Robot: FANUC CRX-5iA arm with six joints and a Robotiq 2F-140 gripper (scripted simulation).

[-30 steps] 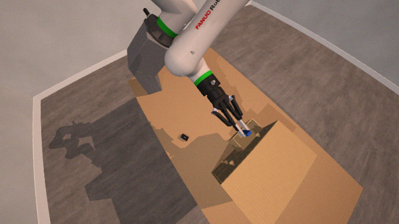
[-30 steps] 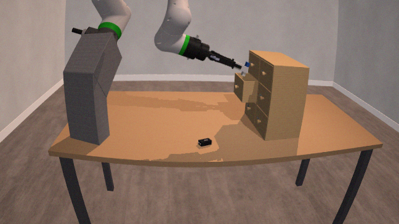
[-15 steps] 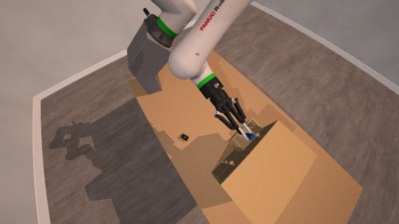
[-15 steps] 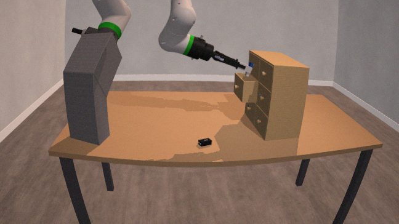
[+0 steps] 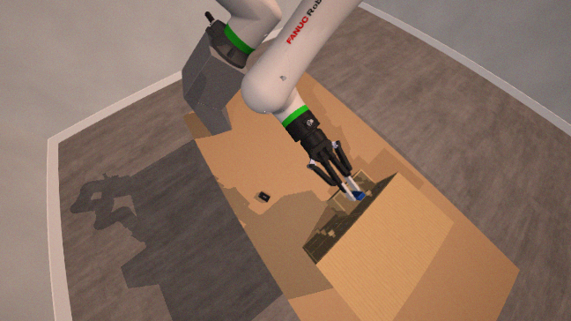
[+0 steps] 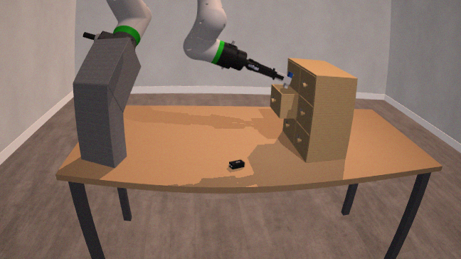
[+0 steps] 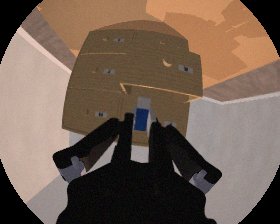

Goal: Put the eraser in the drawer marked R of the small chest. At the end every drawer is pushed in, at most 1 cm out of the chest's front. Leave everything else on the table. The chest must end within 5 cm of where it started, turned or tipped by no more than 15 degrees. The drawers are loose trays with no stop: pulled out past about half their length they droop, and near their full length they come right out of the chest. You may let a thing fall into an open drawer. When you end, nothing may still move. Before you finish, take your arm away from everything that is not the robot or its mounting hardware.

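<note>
The eraser is 2 cm below my hand and 2 cm ahead of it. From my hand the other things lie so: small black block: 26 cm below, 23 cm to the right, 19 cm behind.
</note>
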